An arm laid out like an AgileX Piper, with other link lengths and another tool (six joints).
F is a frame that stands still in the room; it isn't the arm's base.
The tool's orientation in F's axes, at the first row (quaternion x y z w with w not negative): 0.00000 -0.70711 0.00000 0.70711
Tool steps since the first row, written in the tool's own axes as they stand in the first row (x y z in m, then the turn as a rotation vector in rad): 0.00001 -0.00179 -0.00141 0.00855 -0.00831 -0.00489; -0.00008 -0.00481 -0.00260 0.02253 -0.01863 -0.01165; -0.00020 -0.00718 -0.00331 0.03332 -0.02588 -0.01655; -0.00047 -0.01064 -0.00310 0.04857 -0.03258 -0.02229; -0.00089 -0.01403 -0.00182 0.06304 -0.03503 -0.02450; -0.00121 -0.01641 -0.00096 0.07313 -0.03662 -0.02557; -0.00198 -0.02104 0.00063 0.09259 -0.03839 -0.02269; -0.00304 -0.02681 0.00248 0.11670 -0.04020 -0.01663; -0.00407 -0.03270 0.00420 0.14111 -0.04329 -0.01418; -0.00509 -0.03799 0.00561 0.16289 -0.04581 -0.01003; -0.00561 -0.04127 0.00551 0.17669 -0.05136 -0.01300; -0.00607 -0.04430 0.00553 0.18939 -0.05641 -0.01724; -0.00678 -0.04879 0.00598 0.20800 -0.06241 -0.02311
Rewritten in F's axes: 0.00141 -0.00179 0.00001 0.00489 -0.00831 0.00855; 0.00260 -0.00481 -0.00008 0.01165 -0.01863 0.02253; 0.00331 -0.00718 -0.00020 0.01655 -0.02588 0.03332; 0.00310 -0.01064 -0.00047 0.02229 -0.03258 0.04857; 0.00182 -0.01403 -0.00089 0.02450 -0.03503 0.06304; 0.00096 -0.01641 -0.00121 0.02557 -0.03662 0.07313; -0.00063 -0.02104 -0.00198 0.02269 -0.03839 0.09259; -0.00248 -0.02681 -0.00304 0.01663 -0.04020 0.11670; -0.00420 -0.03270 -0.00407 0.01418 -0.04329 0.14111; -0.00561 -0.03799 -0.00509 0.01003 -0.04581 0.16289; -0.00551 -0.04127 -0.00561 0.01300 -0.05136 0.17669; -0.00553 -0.04430 -0.00607 0.01724 -0.05641 0.18939; -0.00598 -0.04879 -0.00678 0.02311 -0.06241 0.20800
